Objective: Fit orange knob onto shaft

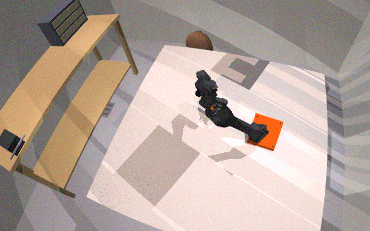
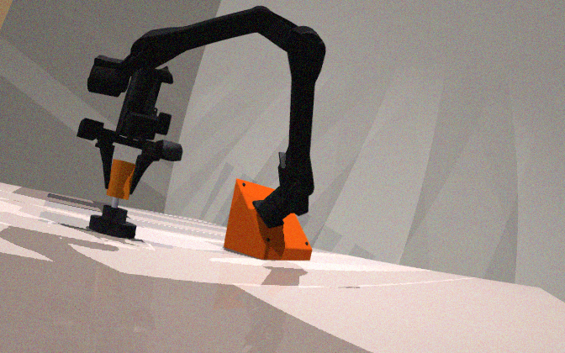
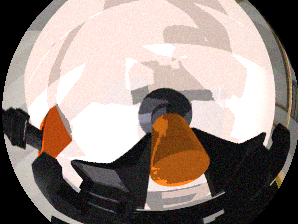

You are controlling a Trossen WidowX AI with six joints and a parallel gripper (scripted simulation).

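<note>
Now: gripper tip 40 mm above the round pedestal. From my gripper tip the other things lie so: orange knob (30 mm above).
</note>
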